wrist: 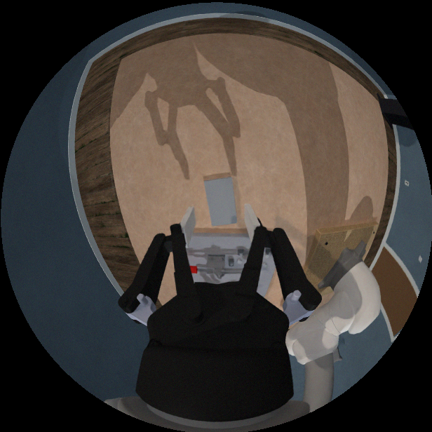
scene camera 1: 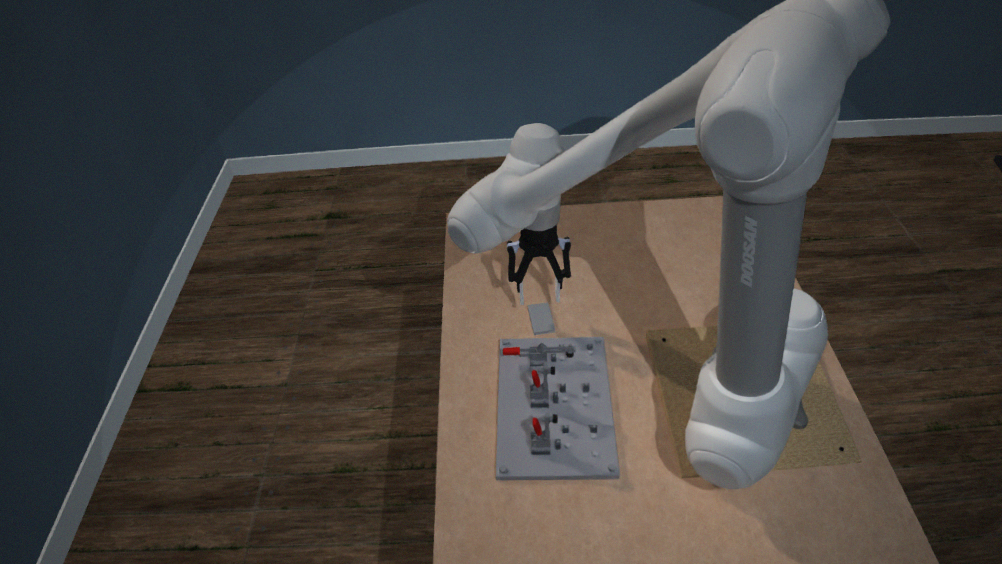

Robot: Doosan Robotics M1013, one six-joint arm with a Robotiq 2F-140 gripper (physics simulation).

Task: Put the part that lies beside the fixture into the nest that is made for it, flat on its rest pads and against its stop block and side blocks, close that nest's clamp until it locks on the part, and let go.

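Frame: origin at the arm's base, x ahead, y left, z up, level; centimetres.
Seen in the pictures: gripper, between the fingertips: [scene camera 1: 539, 299].
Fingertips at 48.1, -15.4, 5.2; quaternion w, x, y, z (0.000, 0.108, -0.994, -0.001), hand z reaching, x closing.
Pixels of each thing's middle, then the offset from my fingertips to it, as dx, dy, dz. "*": a spot on its surface instead. Level surfaces: height alone.
- flat grey rectangular plate, middle of its body: [scene camera 1: 541, 318] -0.3, +0.3, -6.1
- fixture, a spot on its surface: [scene camera 1: 515, 455] * -0.1, +38.0, -5.1
- far clamp's red handle, a spot on its surface: [scene camera 1: 511, 351] * +4.2, +15.0, -1.4
- middle red handle, a spot on its surface: [scene camera 1: 535, 378] * -2.5, +25.4, +3.6
- wooden table, height of its surface: dz -6.6
The part, a flat grey rectangular plate [scene camera 1: 541, 318] [wrist: 220, 197], lies on the table just beyond the fixture's far edge, slightly turned. My gripper [scene camera 1: 539, 299] [wrist: 219, 213] is partly open and empty; it hangs above the table near the part, pointing down, and in the wrist view its fingers stand either side of the part's near end. The fixture [scene camera 1: 515, 455] [wrist: 215, 241] carries three clamps with small blocks and pads. The far clamp's red handle [scene camera 1: 511, 351] [wrist: 193, 269] lies out to the left. The middle red handle [scene camera 1: 535, 378] and near red handle [scene camera 1: 537, 425] stand up.
The robot's base stands on a yellowish board [scene camera 1: 666, 392] [wrist: 325, 245] to the right of the fixture. The wooden table [scene camera 1: 469, 518] [wrist: 270, 150] extends around the fixture. The clamps rise above the fixture plate. My gripper's shadow falls on the table beyond the part.
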